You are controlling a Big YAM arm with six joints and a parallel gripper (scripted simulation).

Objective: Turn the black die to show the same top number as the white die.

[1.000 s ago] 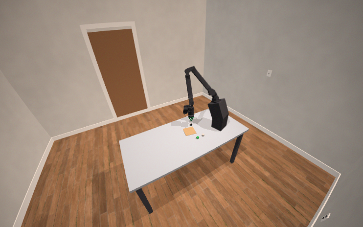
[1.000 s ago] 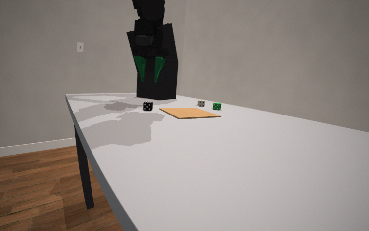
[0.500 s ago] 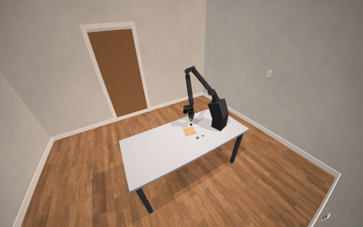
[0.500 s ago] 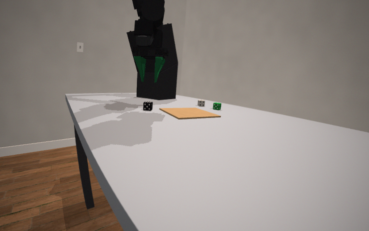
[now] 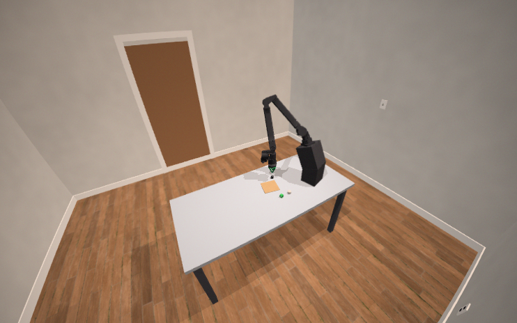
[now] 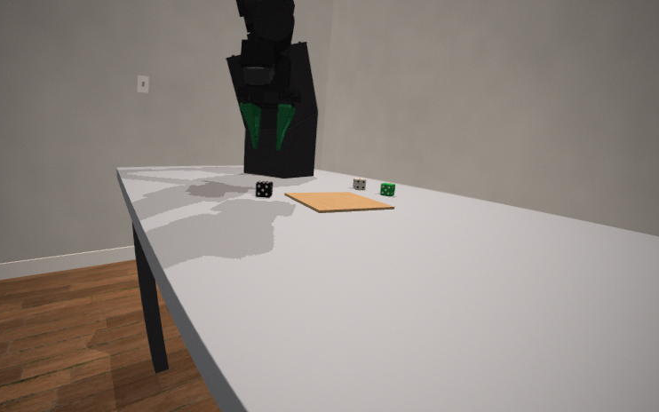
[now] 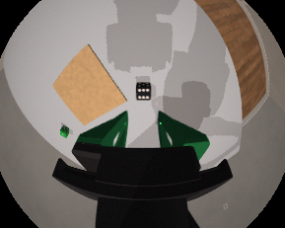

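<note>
Right now the black die is 8 cm below my hand. Also, from my hand: tan mat (7 cm ahead, 10 cm to the left, 9 cm below); green die (3 cm ahead, 26 cm to the left, 8 cm below); white die (5 cm behind, 25 cm to the left, 8 cm below).
</note>
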